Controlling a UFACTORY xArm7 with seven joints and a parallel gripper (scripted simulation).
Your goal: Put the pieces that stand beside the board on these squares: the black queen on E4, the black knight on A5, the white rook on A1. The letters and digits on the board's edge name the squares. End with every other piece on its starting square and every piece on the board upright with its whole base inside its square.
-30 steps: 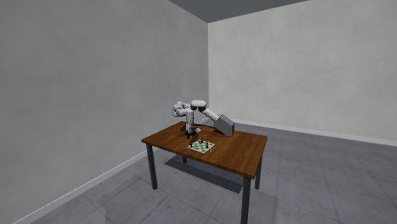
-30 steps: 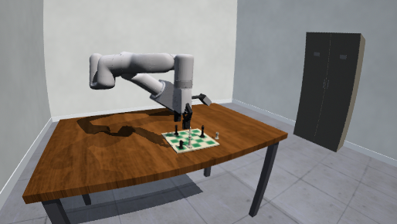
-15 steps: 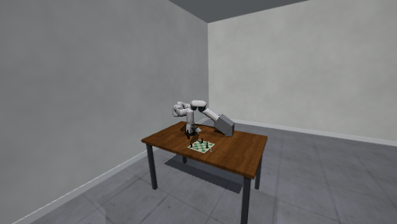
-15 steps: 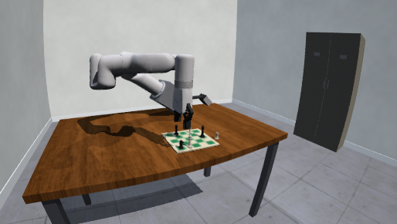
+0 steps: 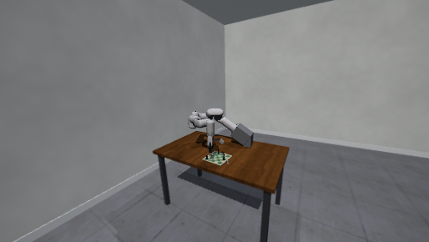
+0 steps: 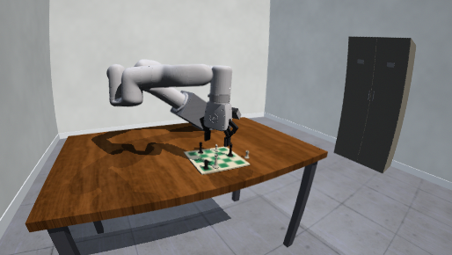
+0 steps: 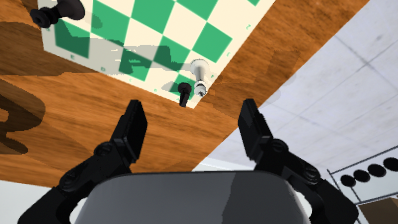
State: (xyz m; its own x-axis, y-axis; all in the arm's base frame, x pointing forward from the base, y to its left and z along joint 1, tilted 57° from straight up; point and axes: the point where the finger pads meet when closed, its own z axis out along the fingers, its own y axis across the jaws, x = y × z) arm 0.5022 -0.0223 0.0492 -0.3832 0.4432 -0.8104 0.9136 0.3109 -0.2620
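Now: hand 17 cm to the right of the white rook, 10 cm above it and 1 cm past it. Also, from my hand: cream board 11 cm below, 6 cm behind, 4 cm to the left; then black knight 9 cm below, 5 cm to the right, 1 cm ahead; then black queen 11 cm to the left, 8 cm below, 6 cm behind.
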